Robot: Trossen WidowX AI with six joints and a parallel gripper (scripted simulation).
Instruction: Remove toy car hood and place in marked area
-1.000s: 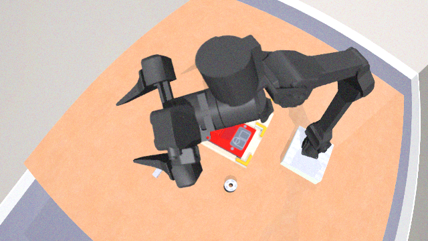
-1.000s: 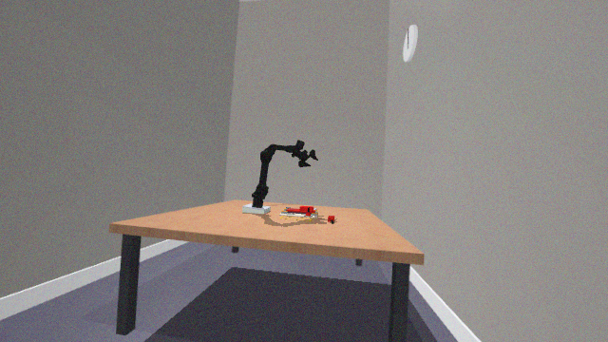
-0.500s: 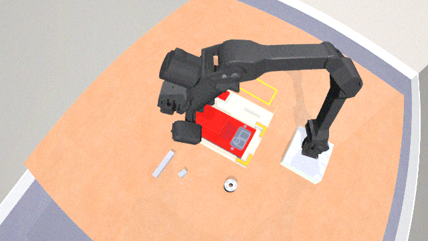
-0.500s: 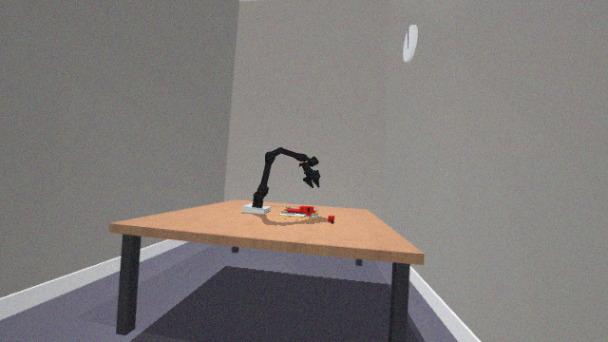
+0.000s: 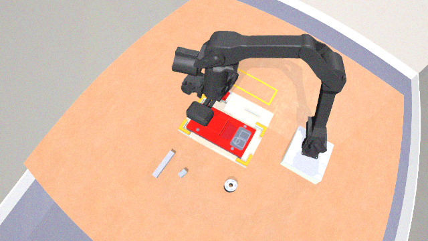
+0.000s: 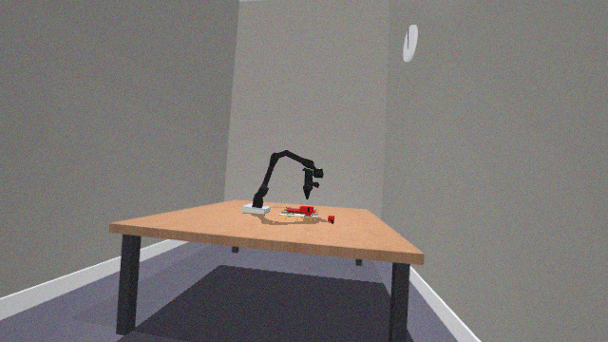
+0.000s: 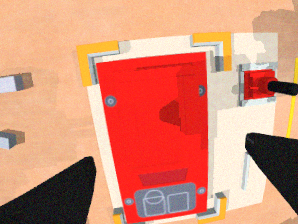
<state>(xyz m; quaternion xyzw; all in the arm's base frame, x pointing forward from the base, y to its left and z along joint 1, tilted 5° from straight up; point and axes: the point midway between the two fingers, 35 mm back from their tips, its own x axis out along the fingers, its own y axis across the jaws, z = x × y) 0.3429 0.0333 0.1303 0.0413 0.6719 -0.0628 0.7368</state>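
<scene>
My gripper tip is 6 cm above the red hood. Round my gripper tip: grey engine block 8 cm below; then grey bar 8 cm ahead, 18 cm to the left, 10 cm below.
</scene>
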